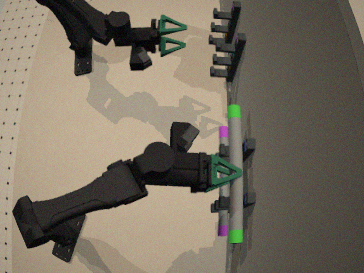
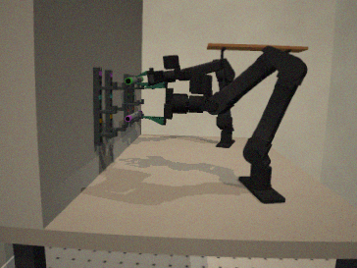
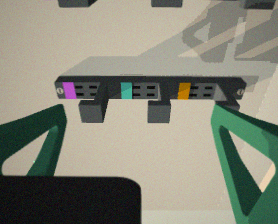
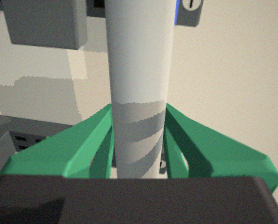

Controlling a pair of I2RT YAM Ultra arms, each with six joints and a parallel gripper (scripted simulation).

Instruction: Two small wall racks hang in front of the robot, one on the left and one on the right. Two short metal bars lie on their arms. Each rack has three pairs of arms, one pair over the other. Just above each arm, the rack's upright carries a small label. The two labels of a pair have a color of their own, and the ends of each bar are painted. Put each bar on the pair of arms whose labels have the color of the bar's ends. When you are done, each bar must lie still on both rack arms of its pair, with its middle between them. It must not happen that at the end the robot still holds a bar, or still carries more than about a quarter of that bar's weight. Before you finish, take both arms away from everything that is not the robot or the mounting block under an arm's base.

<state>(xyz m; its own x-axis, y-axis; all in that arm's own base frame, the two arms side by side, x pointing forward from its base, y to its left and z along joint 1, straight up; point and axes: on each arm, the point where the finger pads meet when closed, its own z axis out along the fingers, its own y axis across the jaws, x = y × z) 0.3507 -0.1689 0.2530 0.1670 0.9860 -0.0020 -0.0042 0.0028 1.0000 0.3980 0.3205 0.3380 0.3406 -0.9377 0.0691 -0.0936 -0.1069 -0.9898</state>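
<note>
My right hand is 1 cm to the right of the magenta-ended bar and 17 cm above it. The rest, counted from my right hand: green-ended bar: right at my right hand; then dark wall: 10 cm ahead, 20 cm to the left, 9 cm above.
</note>
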